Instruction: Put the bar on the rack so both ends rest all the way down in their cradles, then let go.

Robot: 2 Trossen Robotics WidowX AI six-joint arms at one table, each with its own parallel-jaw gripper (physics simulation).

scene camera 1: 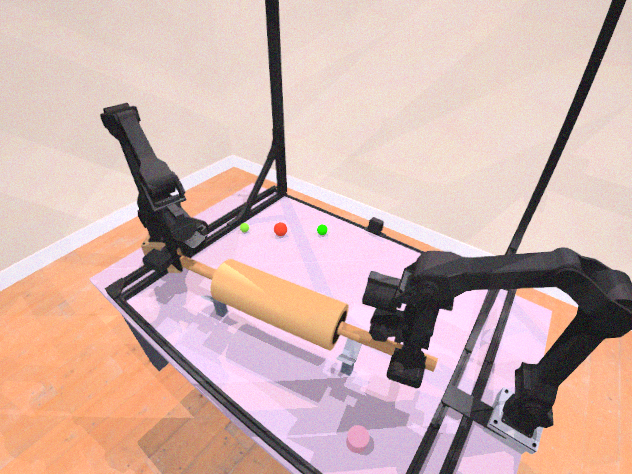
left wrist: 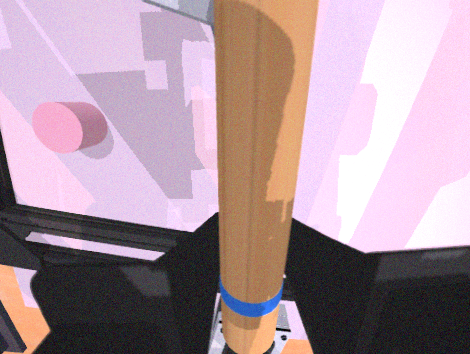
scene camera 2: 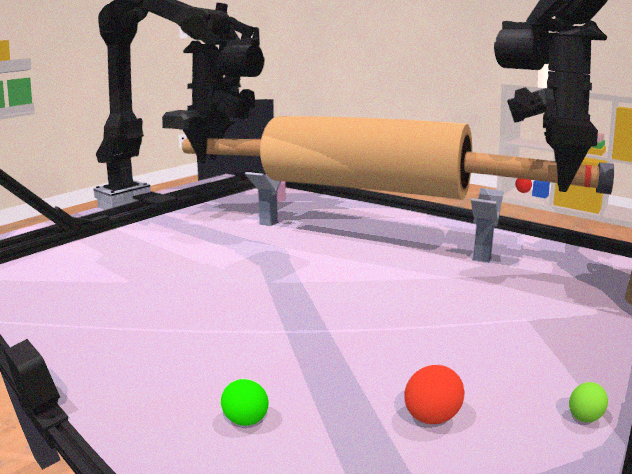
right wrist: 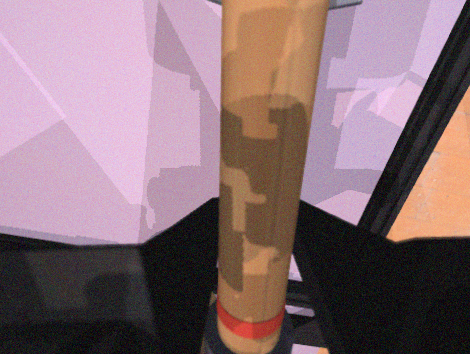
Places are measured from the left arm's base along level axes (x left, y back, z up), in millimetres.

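Where they show: left gripper, between the fingertips: point(left wrist: 247, 218) point(scene camera 2: 207, 161); right gripper, between the fingertips: point(scene camera 1: 184, 267) point(scene camera 2: 562, 188) point(right wrist: 251, 205); left arm's base, origin of its link: point(scene camera 1: 519, 417) point(scene camera 2: 121, 186); right arm's base, origin of its link: point(scene camera 1: 161, 235).
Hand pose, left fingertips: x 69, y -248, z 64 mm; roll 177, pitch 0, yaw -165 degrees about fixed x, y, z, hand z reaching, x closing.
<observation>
Each offset is from my left fingertips to the centre of the thing.
The bar point(scene camera 1: 278, 303) point(scene camera 2: 365, 155) point(left wrist: 255, 125) point(right wrist: 265, 60) is a wooden shaft with a thick tan roller in its middle. It hangs roughly level above the rack, whose grey cradle posts @[dx +39, dy -118, dz -46 mm] point(scene camera 1: 349, 362) point(scene camera 2: 267, 204) @[dx +118, dy -483, dz -75 mm] point(scene camera 2: 483, 239) stand on the table; a gap shows under the bar in scene camera 2. My left gripper point(scene camera 1: 408, 354) point(scene camera 2: 200, 147) point(left wrist: 247, 218) is shut on the shaft inside the blue band. My right gripper point(scene camera 1: 176, 257) point(scene camera 2: 565, 173) point(right wrist: 251, 205) is shut on the shaft inside the red band. In the left wrist view the cradle edge shows left of the shaft.
A pink cylinder @[dx +162, dy -7, dz -88 mm] point(scene camera 1: 358, 438) point(left wrist: 70, 127) stands on the table near the left arm's side. A green ball @[dx -334, dy -485, dz -87 mm] point(scene camera 1: 322, 230) point(scene camera 2: 244, 402), a red ball @[dx -238, dy -596, dz -82 mm] point(scene camera 1: 280, 229) point(scene camera 2: 433, 393) and a lime ball @[dx -170, dy -710, dz -89 mm] point(scene camera 1: 244, 227) point(scene camera 2: 588, 402) lie away from the rack. Black rails edge the table.
</observation>
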